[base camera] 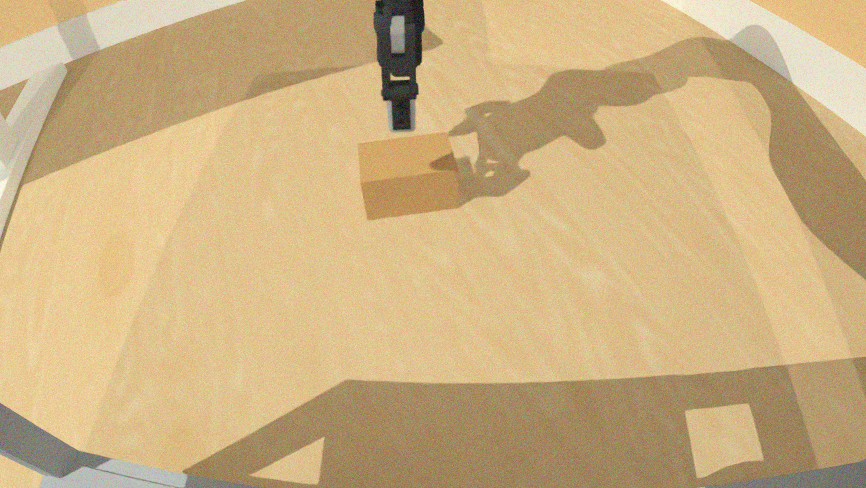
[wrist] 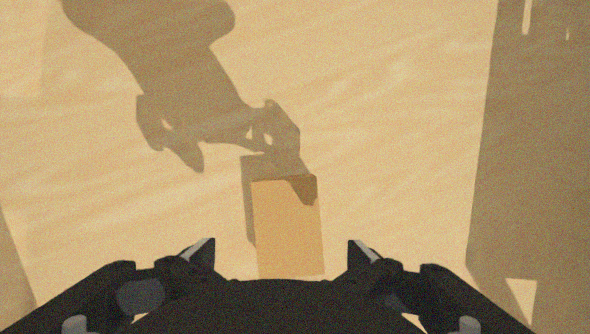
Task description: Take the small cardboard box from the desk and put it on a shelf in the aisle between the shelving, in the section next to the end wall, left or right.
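Frame: origin at the arm's base, x right, y back, z down, level; metres.
Seen in the pictures: gripper, fingertip midpoint: [base camera: 402,100] [wrist: 281,253].
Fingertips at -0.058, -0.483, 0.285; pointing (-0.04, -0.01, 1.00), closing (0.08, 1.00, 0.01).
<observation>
A point is followed by its place in that frame, as x, y, z.
The small cardboard box [base camera: 409,175] {-0.054, -0.451, 0.347} [wrist: 287,230] {-0.061, -0.480, 0.347} lies on the wooden desk top [base camera: 484,290] {0.014, -0.360, 0.397} [wrist: 390,125] {0.054, -0.376, 0.397}. My gripper [base camera: 401,128] {-0.058, -0.483, 0.285} [wrist: 281,253] {-0.058, -0.483, 0.285} is open and points down. In the base camera view its fingertips show just beyond the box's far top edge. In the wrist view the box shows between the two fingers and a little ahead of them, with its long sides running roughly parallel to the fingers' pads. Nothing is held; the fingers look higher than the box top. The shelving, the aisle and the end wall do not show.
A white edge strip [base camera: 181,23] {-0.621, -1.068, 0.396} runs along the far left of the desk and another [base camera: 806,48] {0.583, -0.794, 0.328} along the far right. A pale brace [base camera: 36,121] {-0.739, -0.675, 0.379} stands at the left. A grey bar [base camera: 36,439] shows at the near left. Shadows of the arm and a frame fall across the desk.
</observation>
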